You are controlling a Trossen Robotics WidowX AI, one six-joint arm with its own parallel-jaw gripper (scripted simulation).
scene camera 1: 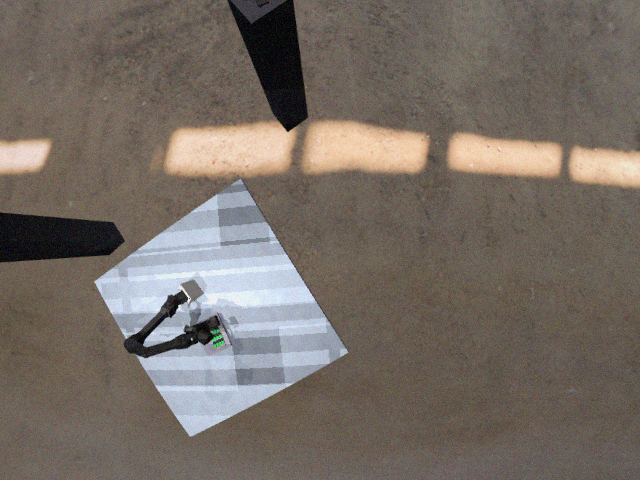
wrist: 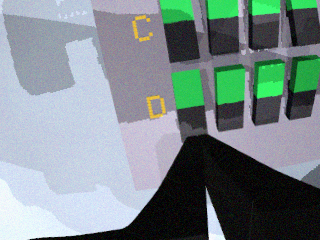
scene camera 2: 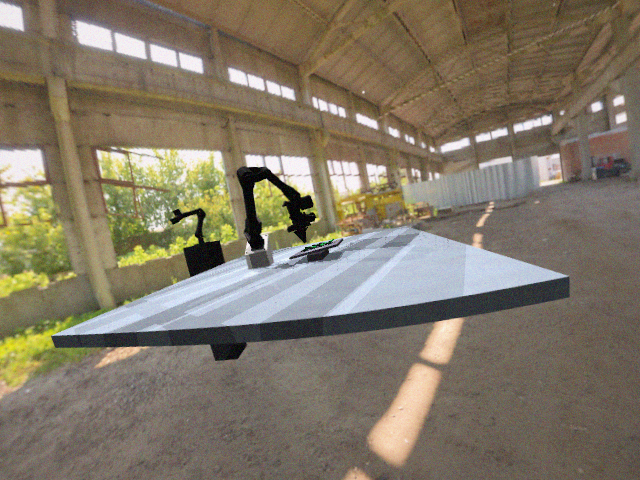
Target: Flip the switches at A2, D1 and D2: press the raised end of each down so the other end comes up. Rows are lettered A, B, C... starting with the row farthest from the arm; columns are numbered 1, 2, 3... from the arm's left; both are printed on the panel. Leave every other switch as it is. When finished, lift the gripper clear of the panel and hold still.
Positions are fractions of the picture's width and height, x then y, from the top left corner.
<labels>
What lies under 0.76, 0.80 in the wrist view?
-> The gripper.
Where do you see a D2 switch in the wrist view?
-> At 0.72, 0.34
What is the gripper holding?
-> Nothing.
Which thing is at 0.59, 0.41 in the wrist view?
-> A D1 switch.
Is the gripper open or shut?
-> Shut.
</labels>
